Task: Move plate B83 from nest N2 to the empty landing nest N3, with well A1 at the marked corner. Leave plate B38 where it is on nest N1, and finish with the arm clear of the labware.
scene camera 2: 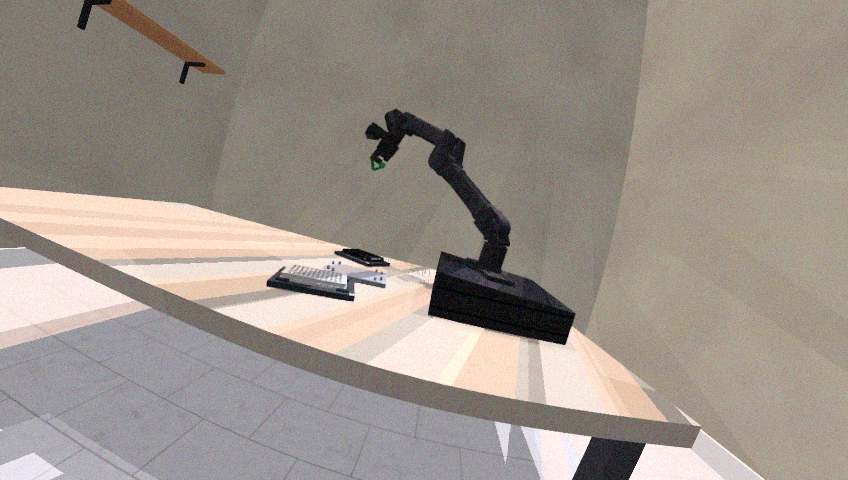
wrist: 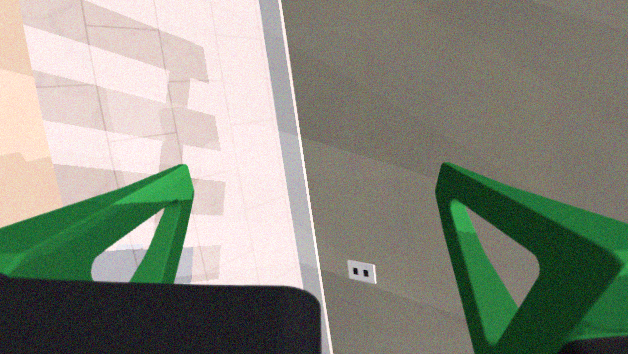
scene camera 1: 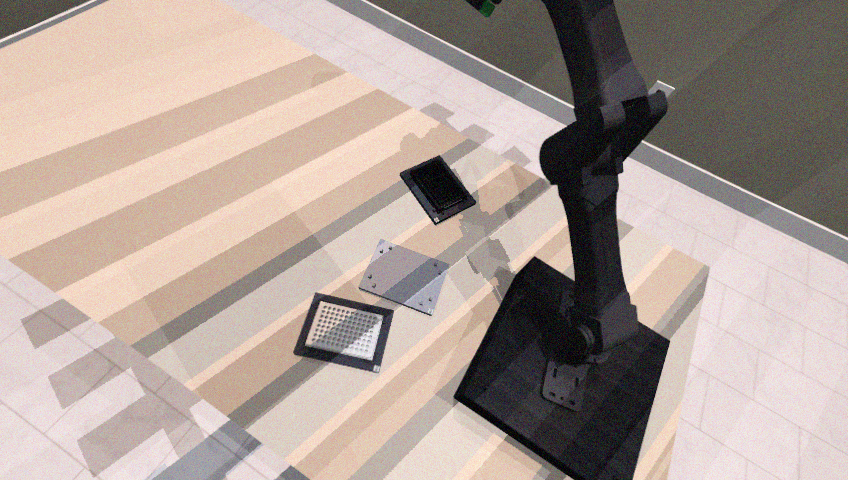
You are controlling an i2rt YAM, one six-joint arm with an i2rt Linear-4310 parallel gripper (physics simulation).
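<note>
The empty landing nest N3 (scene camera 1: pixel 404 276) (scene camera 2: pixel 368 277) is a flat grey plate with small pins, lying between two dark nests. A white well plate (scene camera 1: pixel 345 330) (scene camera 2: pixel 315 276) sits on one dark nest (scene camera 1: pixel 340 359) (scene camera 2: pixel 312 291). A black plate (scene camera 1: pixel 440 181) (scene camera 2: pixel 361 256) sits on the other dark nest (scene camera 1: pixel 455 208). I cannot read the labels, so I cannot tell which plate is B83 or B38. Each nest has a small pale mark at one corner. My gripper (scene camera 2: pixel 377 164) (wrist: pixel 314 177) is open and empty, high above the table; scene camera 1 shows part of it at the top edge.
The arm's black base block (scene camera 1: pixel 505 380) (scene camera 2: pixel 499 303) stands on the striped table (scene camera 1: pixel 178 237) (scene camera 2: pixel 404 356), beside the nests. A wall shelf (scene camera 2: pixel 160 35) hangs at upper left. The wrist view shows floor, wall and a wall socket (wrist: pixel 361 272) beyond the fingers.
</note>
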